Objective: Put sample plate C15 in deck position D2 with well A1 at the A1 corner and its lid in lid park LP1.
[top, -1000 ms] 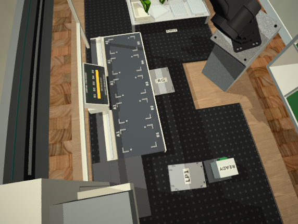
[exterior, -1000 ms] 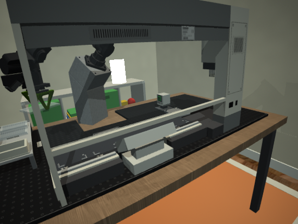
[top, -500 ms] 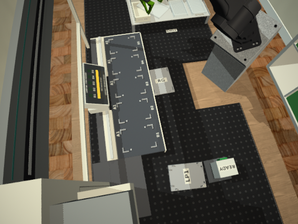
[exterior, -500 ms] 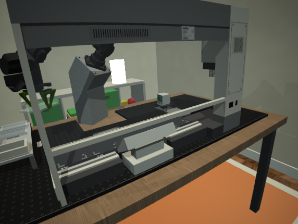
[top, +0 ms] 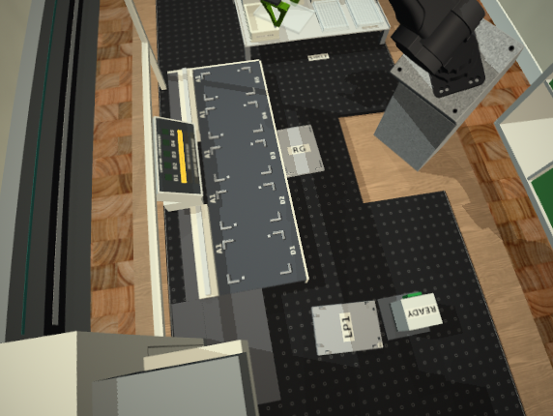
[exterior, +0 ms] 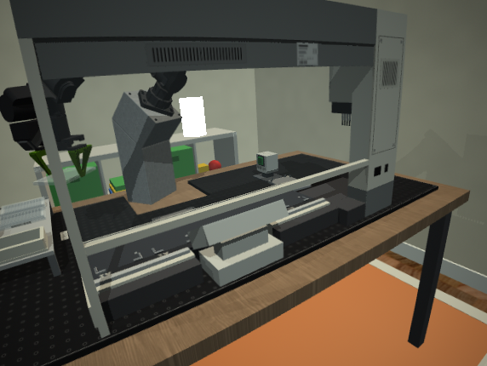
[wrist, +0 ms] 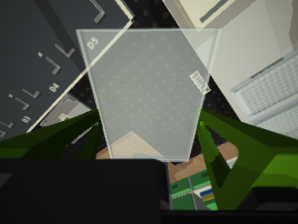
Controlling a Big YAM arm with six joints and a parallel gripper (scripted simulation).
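The clear plate lid lies right at my hand. The rest, counted from my hand: sample plate: 18 cm to the right, 14 cm below, 14 cm behind; then cream reservoir: 14 cm below, 13 cm to the right, 7 cm ahead; then shelf label: 21 cm below, 11 cm behind, 7 cm to the right.
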